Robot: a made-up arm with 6 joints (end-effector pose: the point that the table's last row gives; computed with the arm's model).
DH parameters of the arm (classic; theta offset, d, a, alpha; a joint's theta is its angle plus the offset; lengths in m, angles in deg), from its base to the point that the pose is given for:
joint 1: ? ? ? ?
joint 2: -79.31 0 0.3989 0
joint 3: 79.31 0 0.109 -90
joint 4: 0 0.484 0 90
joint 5: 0 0 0.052 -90
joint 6: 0 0.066 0 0
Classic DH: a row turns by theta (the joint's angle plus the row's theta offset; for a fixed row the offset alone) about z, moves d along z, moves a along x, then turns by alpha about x.
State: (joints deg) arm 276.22 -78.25 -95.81 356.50 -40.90 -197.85
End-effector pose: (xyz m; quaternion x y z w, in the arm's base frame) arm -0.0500 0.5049 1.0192 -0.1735 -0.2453 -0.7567 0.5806
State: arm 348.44 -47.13 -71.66 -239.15 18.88 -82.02
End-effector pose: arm 0.2020 -0.0657 1.0252 -0.4405 0.0733 -0.8498 0.2799
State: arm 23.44 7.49 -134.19 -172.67 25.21 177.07
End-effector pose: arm 0.4800 0.2108 1.1395 -0.2450 -0.0159 -0.9438 0.2211
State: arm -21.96 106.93 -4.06 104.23 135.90 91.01
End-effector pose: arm -0.0962 0.1258 0.1442 -0.7973 -0.1666 -0.5680 0.1184
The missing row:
joint 1: 0 0.35 0 -90
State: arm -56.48 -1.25 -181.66 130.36 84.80 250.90
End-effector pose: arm -0.0222 0.1177 1.2770 -0.0321 0.6856 0.6891 0.2324
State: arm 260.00 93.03 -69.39 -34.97 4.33 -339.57
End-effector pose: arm -0.0257 -0.3006 -0.3110 -0.7168 0.6561 0.1449 0.1862
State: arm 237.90 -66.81 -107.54 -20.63 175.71 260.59
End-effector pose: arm 0.1665 0.3031 0.9979 -0.9295 0.3684 0.0104 0.0164
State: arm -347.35 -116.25 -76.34 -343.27 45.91 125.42
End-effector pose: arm -0.5899 -0.1291 0.7752 -0.2162 0.1969 -0.2206 0.9305
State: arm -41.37 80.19 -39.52 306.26 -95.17 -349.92
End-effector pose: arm 0.2060 -0.1158 -0.0740 -0.7882 0.1912 -0.5063 0.2932
